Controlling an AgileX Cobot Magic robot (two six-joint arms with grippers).
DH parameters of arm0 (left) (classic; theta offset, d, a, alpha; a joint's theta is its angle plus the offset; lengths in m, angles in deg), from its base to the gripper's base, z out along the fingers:
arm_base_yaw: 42.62 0.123 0 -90
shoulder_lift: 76.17 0 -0.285 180
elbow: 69.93 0 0.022 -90
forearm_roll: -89.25 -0.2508 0 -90
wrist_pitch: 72.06 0 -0.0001 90
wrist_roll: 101.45 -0.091 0 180
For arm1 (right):
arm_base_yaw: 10.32 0.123 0 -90
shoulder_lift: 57.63 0 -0.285 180
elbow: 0.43 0 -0.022 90
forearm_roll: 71.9 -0.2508 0 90
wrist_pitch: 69.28 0 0.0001 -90
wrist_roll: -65.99 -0.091 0 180
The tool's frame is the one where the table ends.
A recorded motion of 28 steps. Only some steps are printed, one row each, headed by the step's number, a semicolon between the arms.
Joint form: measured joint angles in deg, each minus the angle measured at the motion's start. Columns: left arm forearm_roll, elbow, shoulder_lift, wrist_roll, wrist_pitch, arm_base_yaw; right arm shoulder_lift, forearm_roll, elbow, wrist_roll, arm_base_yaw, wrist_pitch.
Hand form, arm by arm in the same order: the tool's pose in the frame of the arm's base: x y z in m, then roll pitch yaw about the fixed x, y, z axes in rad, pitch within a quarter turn. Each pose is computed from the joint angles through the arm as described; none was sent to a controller.
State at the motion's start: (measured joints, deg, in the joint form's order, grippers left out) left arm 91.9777 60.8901 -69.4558 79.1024 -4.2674 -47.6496; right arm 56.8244 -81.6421 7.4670 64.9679 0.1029 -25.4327
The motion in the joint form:
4: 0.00 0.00 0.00 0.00 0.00 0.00; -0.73 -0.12 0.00 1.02 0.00 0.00
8: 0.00 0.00 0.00 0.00 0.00 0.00; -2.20 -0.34 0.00 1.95 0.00 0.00
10: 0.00 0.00 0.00 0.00 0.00 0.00; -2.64 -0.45 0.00 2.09 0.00 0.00
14: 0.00 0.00 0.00 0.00 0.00 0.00; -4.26 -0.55 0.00 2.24 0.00 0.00
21: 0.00 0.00 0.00 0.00 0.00 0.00; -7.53 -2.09 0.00 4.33 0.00 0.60
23: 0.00 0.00 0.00 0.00 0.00 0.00; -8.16 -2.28 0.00 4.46 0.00 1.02
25: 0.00 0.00 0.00 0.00 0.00 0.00; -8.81 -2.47 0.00 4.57 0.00 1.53
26: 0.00 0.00 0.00 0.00 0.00 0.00; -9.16 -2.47 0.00 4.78 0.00 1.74
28: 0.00 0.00 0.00 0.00 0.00 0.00; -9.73 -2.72 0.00 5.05 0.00 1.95
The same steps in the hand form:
4: -0.0124 -0.0029 0.2647 -3.0562 0.9815 3.1035; 0.3994 0.0845 0.2590 2.9508 0.5174 -3.1023
8: -0.0124 -0.0029 0.2647 -3.0562 0.9815 3.1035; 0.3958 0.0840 0.2694 2.9519 0.5454 -3.0890
10: -0.0124 -0.0029 0.2647 -3.0562 0.9815 3.1035; 0.3947 0.0840 0.2726 2.9500 0.5533 -3.0884
14: -0.0124 -0.0029 0.2647 -3.0562 0.9815 3.1035; 0.3903 0.0833 0.2839 2.9454 0.5816 -3.0892
21: -0.0124 -0.0029 0.2647 -3.0562 0.9815 3.1035; 0.3796 0.0831 0.3062 2.9309 0.6322 -3.0710
23: -0.0124 -0.0029 0.2647 -3.0562 0.9815 3.1035; 0.3771 0.0830 0.3101 2.9277 0.6361 -3.0702
25: -0.0124 -0.0029 0.2647 -3.0562 0.9815 3.1035; 0.3743 0.0828 0.3140 2.9244 0.6387 -3.0693
26: -0.0124 -0.0029 0.2647 -3.0562 0.9815 3.1035; 0.3728 0.0826 0.3162 2.9266 0.6420 -3.0643
28: -0.0124 -0.0029 0.2647 -3.0562 0.9815 3.1035; 0.3706 0.0825 0.3198 2.9237 0.6489 -3.0621

